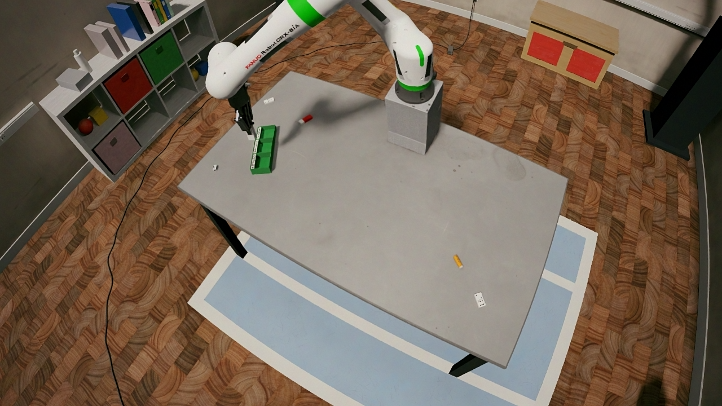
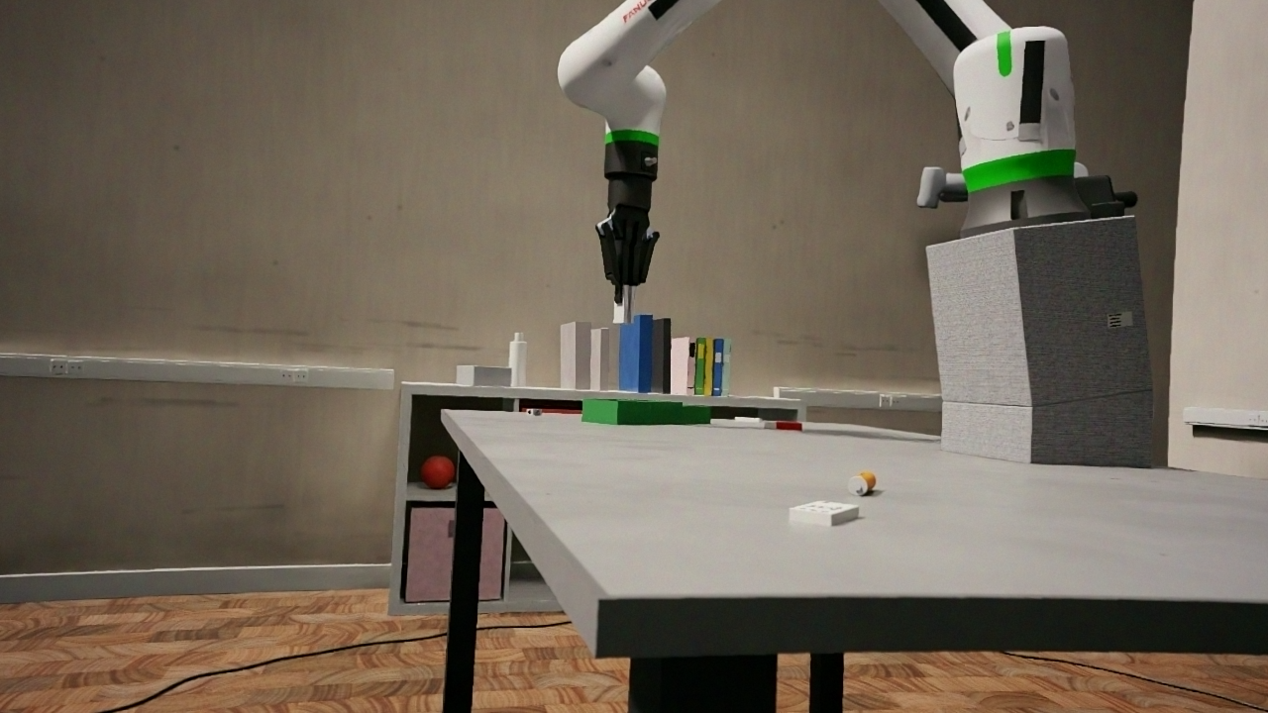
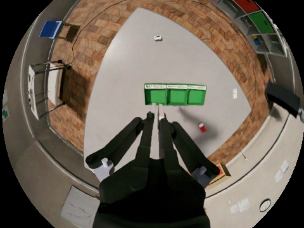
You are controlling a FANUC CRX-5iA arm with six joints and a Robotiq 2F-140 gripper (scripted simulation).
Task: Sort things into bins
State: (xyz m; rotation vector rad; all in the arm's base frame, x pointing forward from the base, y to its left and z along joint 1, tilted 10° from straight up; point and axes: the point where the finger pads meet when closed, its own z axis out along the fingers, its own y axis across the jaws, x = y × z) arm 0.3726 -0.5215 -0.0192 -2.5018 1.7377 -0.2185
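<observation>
The red piece is 29 cm behind my hand, 4 cm to the left of it and 20 cm below it. Also, from my hand: orange cylinder 10 cm ahead, 88 cm to the left, 20 cm below.
</observation>
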